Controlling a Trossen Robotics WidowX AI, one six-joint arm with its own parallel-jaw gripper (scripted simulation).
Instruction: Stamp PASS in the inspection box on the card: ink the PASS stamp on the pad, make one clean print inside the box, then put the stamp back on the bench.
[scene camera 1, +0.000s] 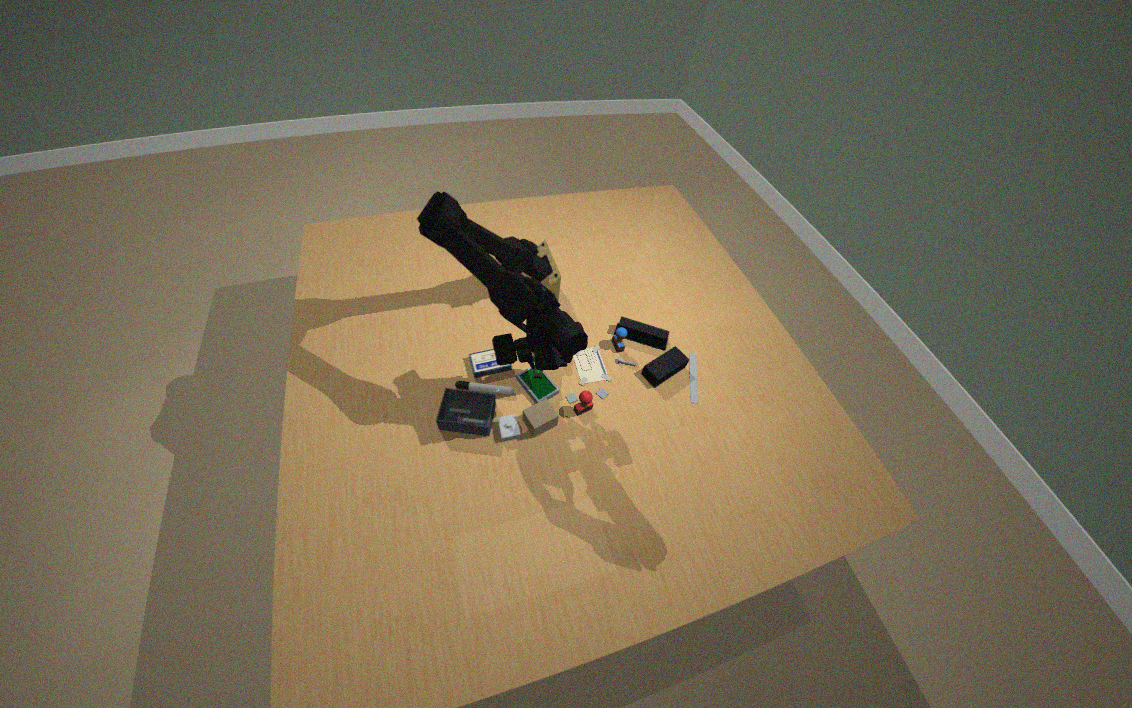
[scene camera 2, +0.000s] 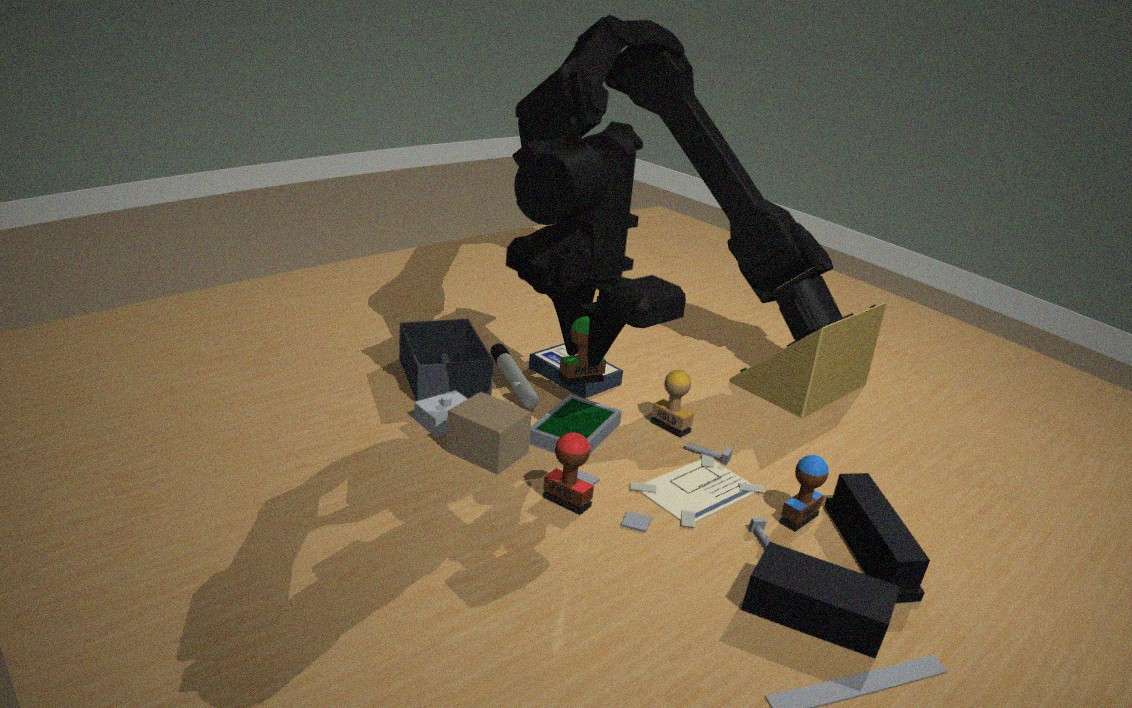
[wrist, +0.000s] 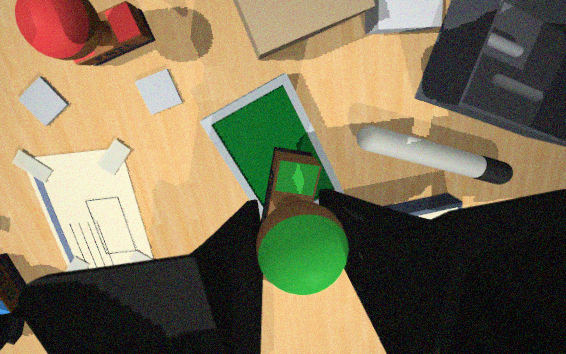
In view: the gripper (scene camera 2: 582, 360), a red-knob stamp (scene camera 2: 572, 450), a tray (scene camera 2: 440, 356) and a tan block (scene camera 2: 488, 432).
The tray is seen too in scene camera 1 (scene camera 1: 462, 411) and in the wrist view (wrist: 496, 69). The tan block is seen too in scene camera 1 (scene camera 1: 540, 417). The gripper also shows in scene camera 1 (scene camera 1: 539, 365) and in the wrist view (wrist: 289, 204).
